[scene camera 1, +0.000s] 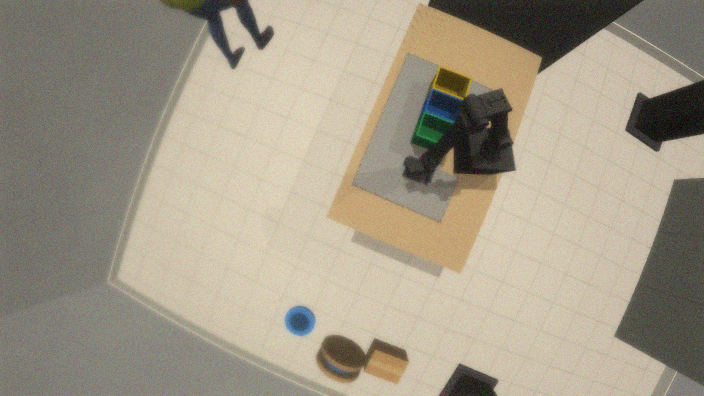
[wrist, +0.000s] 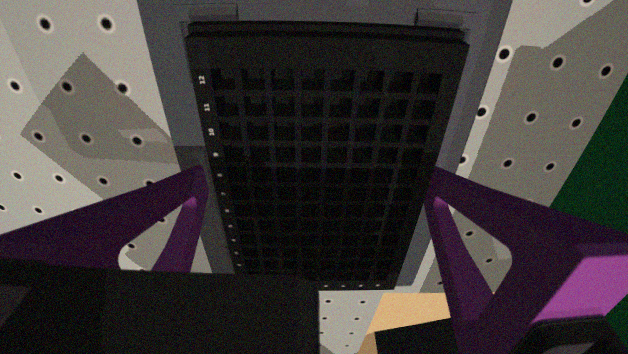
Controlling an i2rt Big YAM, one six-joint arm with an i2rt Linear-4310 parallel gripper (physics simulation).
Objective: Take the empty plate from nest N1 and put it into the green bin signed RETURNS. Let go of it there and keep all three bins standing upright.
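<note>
A black plate with a grid of dark wells lies in a blue-grey nest in the wrist view. The nest's name sign does not show. My gripper is open and empty. Its purple fingers are at the left and right of the plate, with the tips close to its long sides; whether they touch it or how high they are above the nest is hard to tell. The green bin stands upright, beside the forearm in the scene view and at the right edge of the wrist view. Its sign is not readable.
A blue bin and a yellow bin stand upright in a row with the green one on the grey perforated board. The wooden table lies under it. The arm's black base stands right of the green bin.
</note>
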